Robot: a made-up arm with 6 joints.
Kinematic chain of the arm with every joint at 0, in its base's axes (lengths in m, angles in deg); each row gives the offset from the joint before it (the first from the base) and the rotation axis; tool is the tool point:
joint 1: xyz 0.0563 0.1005 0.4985 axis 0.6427 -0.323 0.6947
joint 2: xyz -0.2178 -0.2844 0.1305 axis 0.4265 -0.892 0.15
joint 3: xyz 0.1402 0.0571 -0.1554 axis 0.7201 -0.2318 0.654
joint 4: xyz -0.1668 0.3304 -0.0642 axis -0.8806 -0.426 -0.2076
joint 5: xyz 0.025 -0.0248 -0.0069 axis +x
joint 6: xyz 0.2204 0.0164 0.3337 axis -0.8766 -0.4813 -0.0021
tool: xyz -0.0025 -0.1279 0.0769
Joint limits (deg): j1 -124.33..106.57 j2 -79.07..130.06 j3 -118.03..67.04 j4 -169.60..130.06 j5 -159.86..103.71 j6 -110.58..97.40
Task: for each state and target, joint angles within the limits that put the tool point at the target. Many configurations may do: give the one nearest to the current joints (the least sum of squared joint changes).
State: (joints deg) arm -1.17 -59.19 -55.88 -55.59 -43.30 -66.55
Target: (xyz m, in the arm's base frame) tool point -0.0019 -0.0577 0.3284
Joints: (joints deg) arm -26.45 -36.37 -18.47 -36.92 -27.87 -65.04
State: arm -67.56 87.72 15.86 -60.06 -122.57 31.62
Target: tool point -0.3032 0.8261 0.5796
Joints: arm -60.22 87.70 27.11 -64.92 -117.25 30.25
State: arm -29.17 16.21 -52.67 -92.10 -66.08 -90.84
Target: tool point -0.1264 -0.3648 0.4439
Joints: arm -46.38 -2.92 -89.31 -103.38 -52.71 -77.07
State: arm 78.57 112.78 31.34 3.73 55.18 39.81
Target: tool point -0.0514 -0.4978 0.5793
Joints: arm 37.16 130.06 29.30 -21.09 29.43 32.75
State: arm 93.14 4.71 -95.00 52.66 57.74 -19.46
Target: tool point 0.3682 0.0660 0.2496
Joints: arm 104.52 -2.08 -78.76 4.41 81.82 -9.96
